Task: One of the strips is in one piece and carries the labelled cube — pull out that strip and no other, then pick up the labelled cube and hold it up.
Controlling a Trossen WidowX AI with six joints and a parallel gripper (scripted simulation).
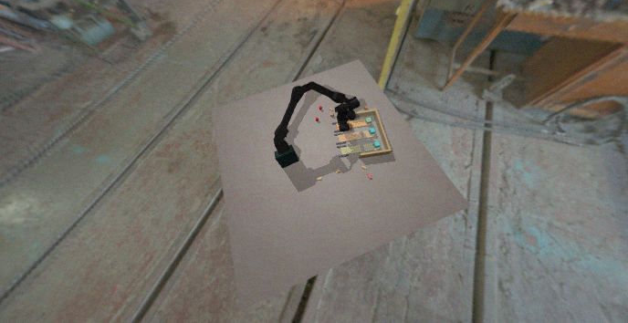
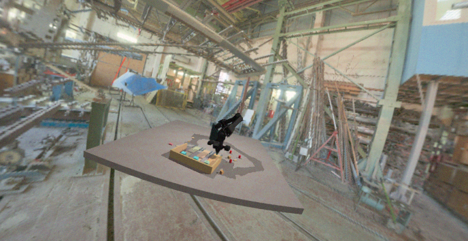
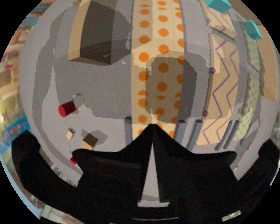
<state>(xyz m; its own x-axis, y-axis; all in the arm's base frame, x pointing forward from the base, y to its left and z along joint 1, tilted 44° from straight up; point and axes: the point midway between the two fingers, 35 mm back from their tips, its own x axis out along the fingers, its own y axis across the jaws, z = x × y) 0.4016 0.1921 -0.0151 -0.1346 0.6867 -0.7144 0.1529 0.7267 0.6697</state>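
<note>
Now: gripper tip 9 cm short of the strip, 2 cm to the left of it and 1 cm above it. The rest, counted from my gripper tip: cube: 19 cm ahead, 3 cm to the right, 1 cm above.
</note>
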